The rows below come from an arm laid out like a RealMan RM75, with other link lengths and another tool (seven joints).
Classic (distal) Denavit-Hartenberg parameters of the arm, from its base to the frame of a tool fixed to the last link. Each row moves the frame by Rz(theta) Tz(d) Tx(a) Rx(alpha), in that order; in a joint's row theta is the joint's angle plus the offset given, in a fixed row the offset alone. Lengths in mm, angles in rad.
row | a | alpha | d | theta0
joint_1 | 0 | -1.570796 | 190 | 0
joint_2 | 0 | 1.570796 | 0 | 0
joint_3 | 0 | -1.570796 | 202.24 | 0
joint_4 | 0 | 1.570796 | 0 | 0
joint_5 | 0 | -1.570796 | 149.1 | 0
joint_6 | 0 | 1.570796 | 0 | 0
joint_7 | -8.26 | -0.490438 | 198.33 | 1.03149
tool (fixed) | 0 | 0 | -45.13 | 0
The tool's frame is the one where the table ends.
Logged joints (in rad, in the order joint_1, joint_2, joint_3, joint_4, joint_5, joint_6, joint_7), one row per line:
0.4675, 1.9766, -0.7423, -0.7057, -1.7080, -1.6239, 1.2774
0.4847, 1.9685, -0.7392, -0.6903, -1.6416, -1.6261, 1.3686
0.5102, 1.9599, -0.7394, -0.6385, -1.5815, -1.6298, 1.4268
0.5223, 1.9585, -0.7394, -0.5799, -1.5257, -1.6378, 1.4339
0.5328, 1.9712, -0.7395, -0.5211, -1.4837, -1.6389, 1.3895
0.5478, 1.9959, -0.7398, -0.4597, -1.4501, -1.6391, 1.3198
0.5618, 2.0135, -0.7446, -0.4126, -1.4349, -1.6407, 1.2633
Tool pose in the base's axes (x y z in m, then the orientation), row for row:
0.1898, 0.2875, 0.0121, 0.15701, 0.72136, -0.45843, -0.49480
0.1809, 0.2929, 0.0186, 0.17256, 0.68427, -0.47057, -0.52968
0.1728, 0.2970, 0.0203, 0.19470, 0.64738, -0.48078, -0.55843
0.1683, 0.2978, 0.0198, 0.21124, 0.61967, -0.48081, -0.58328
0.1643, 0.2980, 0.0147, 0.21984, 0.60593, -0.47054, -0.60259
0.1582, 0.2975, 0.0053, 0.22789, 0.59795, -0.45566, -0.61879
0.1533, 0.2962, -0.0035, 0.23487, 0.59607, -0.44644, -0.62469
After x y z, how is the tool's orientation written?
As a quaternion, w x y z.
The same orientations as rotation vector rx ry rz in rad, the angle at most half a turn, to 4 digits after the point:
2.0644, -1.3119, -1.4160
1.9415, -1.3351, -1.5029
1.8148, -1.3478, -1.5655
1.7218, -1.3360, -1.6207
1.6760, -1.3015, -1.6667
1.6469, -1.2550, -1.7043
1.6357, -1.2251, -1.7143

